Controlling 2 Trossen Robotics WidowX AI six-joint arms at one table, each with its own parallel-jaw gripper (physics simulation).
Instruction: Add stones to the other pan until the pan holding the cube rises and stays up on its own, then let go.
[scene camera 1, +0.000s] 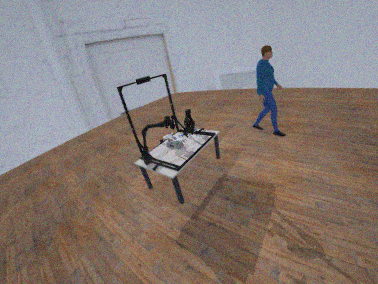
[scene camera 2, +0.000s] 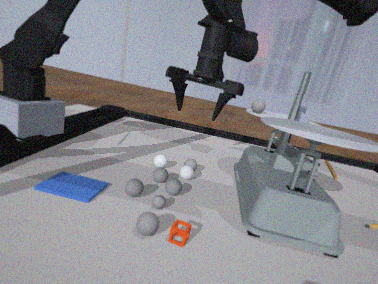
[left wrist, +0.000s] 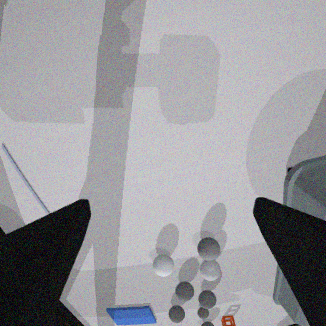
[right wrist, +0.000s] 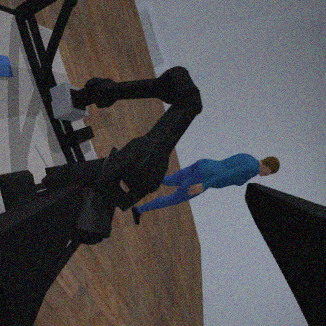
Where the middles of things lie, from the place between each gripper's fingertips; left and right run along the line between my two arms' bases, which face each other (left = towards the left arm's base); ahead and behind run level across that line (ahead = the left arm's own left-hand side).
I see my left gripper 31 cm past the blue flat pad (scene camera 2: 64, 184), 11 cm to the right of it and 9 cm above it.
I see the blue flat pad 42 cm below my right hand, 30 cm behind it and 29 cm to the left of it.
